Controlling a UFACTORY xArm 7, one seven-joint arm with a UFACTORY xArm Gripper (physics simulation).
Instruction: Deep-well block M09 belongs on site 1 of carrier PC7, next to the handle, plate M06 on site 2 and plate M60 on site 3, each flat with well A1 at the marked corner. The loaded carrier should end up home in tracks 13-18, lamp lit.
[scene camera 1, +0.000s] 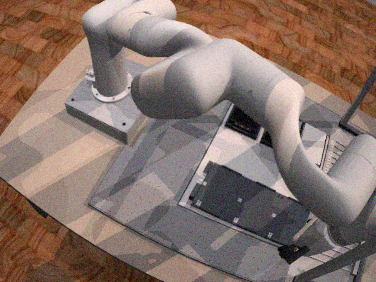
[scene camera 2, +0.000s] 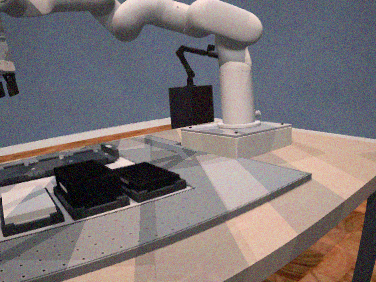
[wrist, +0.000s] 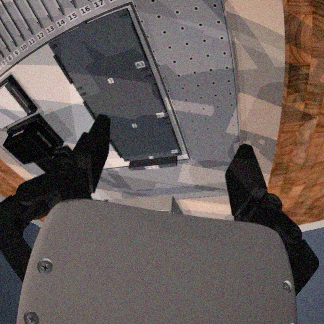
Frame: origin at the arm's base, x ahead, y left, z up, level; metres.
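Where they show: gripper, fingertip midpoint: (scene camera 1: 296, 239) (scene camera 2: 7, 96) (wrist: 172, 145); arm's base, origin of the base link: (scene camera 1: 112, 86) (scene camera 2: 239, 125).
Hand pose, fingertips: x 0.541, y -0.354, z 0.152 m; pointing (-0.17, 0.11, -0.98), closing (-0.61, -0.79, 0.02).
Things, the pixels of their centre, and the offset from my fingertips. "spot": a spot on its surface instead. Level surfaces: height alone.
- Carrier PC7, body centre: (wrist: 123, 107) (scene camera 1: 255, 206) (scene camera 2: 53, 163) dx -0.069, dy +0.135, dz -0.182 m
- handle, body centre: (wrist: 152, 162) (scene camera 1: 201, 180) (scene camera 2: 109, 150) dx -0.224, dy +0.165, dz -0.179 m
- tall black block, body centre: (scene camera 2: 85, 182) (wrist: 28, 144) dx -0.034, dy +0.397, dz -0.164 m
- low black plate, body centre: (scene camera 2: 142, 175) (wrist: 57, 165) (scene camera 1: 249, 111) dx -0.144, dy +0.416, dz -0.178 m
- white plate, body centre: (scene camera 2: 26, 203) (wrist: 3, 107) (scene camera 1: 312, 144) dx +0.074, dy +0.373, dz -0.178 m
- numbered track strip, surface spot: (wrist: 73, 17) spot: dx +0.105, dy +0.113, dz -0.196 m
- perforated grey board, its level: dz -0.197 m
Carrier PC7 (scene camera 1: 250, 200) (scene camera 2: 45, 164) (wrist: 117, 95) is a dark slate tray lying flat, its three sites empty, with a handle (wrist: 152, 162) at one end. A tall black block (scene camera 2: 90, 182) (wrist: 25, 145), a low black plate (scene camera 2: 150, 176) (scene camera 1: 242, 121) and a white plate (scene camera 2: 27, 202) (wrist: 7, 106) sit in separate dark holders beside the carrier. Their labels cannot be read. My gripper (scene camera 1: 293, 251) (scene camera 2: 7, 89) (wrist: 172, 145) is open and empty, raised above the far end of the carrier from the handle. In the wrist view the left finger hides part of the low black plate.
The numbered track strip (wrist: 73, 17) and its grooves run past the carrier's far end. A perforated grey board (scene camera 1: 145, 195) (wrist: 195, 60) borders the deck. The arm's base (scene camera 1: 105, 115) (scene camera 2: 237, 139) stands on the table. Dark bars (scene camera 1: 362, 95) cross the right side in scene camera 1.
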